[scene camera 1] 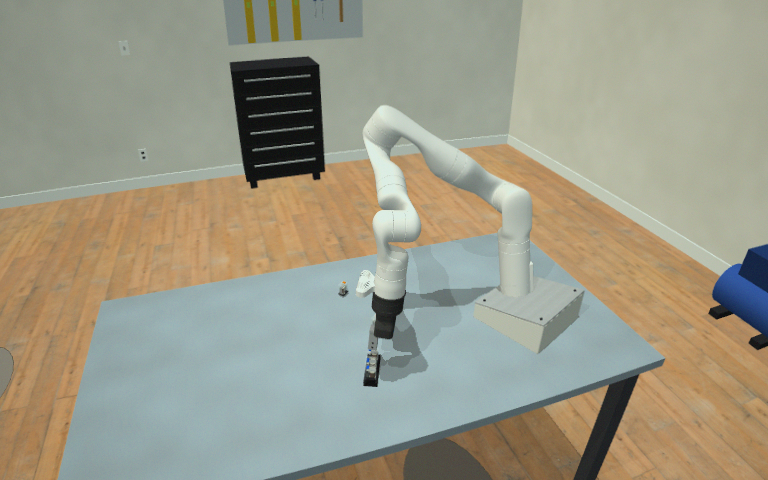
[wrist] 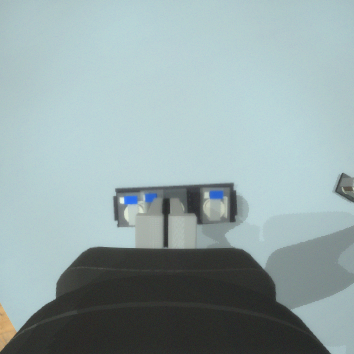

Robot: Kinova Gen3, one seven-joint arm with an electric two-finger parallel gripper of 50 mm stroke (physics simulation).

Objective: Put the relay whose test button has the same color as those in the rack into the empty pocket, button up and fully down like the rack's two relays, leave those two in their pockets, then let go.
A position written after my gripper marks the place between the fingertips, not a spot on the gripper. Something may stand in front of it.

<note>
In view: my gripper (scene camera 1: pixel 372 348) and a black rack (wrist: pixel 193 189).
My gripper also shows in the wrist view (wrist: pixel 165 214).
</note>
